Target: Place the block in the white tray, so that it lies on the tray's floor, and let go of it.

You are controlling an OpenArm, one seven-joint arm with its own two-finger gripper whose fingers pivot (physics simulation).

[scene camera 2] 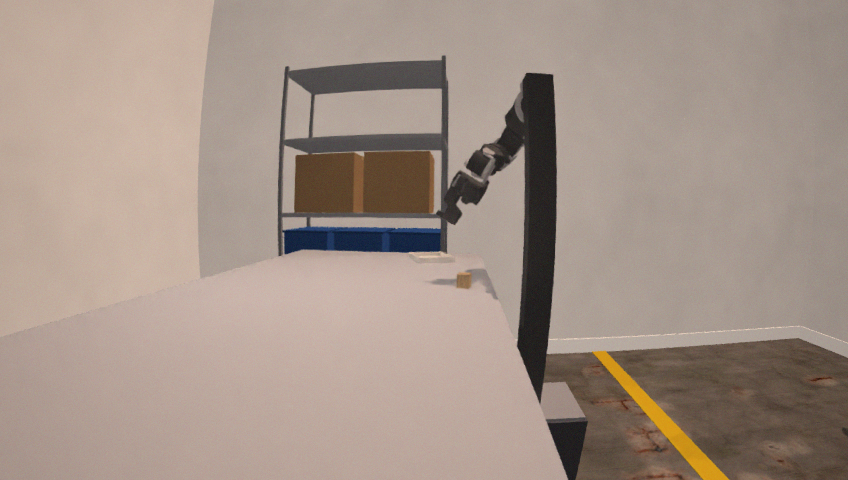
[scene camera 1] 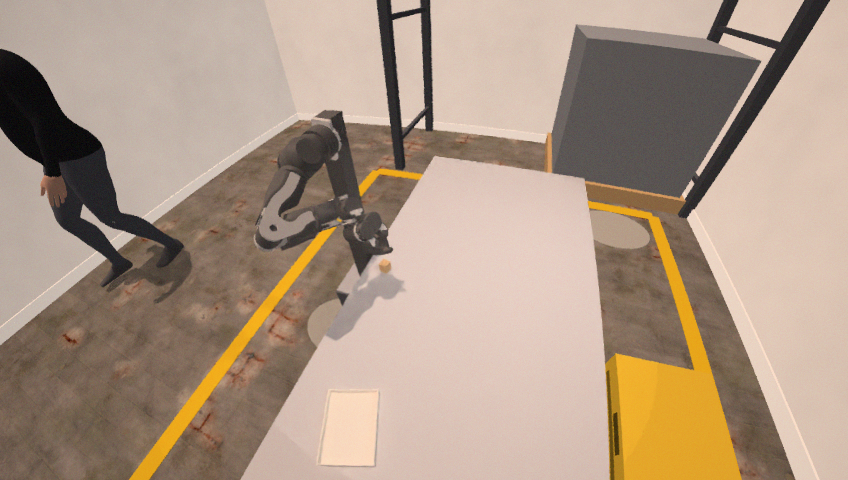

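The small orange-brown block [scene camera 1: 385, 265] [scene camera 2: 463, 280] sits on the table top near its robot-side edge. My gripper [scene camera 1: 389, 249] [scene camera 2: 440, 214] is shut with no block between its fingers. In the scene camera 2 view it is raised well above the table, apart from the block. The shallow white tray [scene camera 1: 349, 428] [scene camera 2: 431, 257] lies flat on the table, well away from the block. No block shows on the tray's floor in the scene camera 1 view.
The long pale table [scene camera 1: 487, 333] [scene camera 2: 297, 368] lies beside the arm's dark post [scene camera 1: 343, 172] [scene camera 2: 538, 208]. A yellow cabinet [scene camera 1: 672, 422] stands by the table's other side. A person [scene camera 1: 77, 142] is on the floor behind the arm. A shelf rack [scene camera 2: 444, 118] stands beyond the table.
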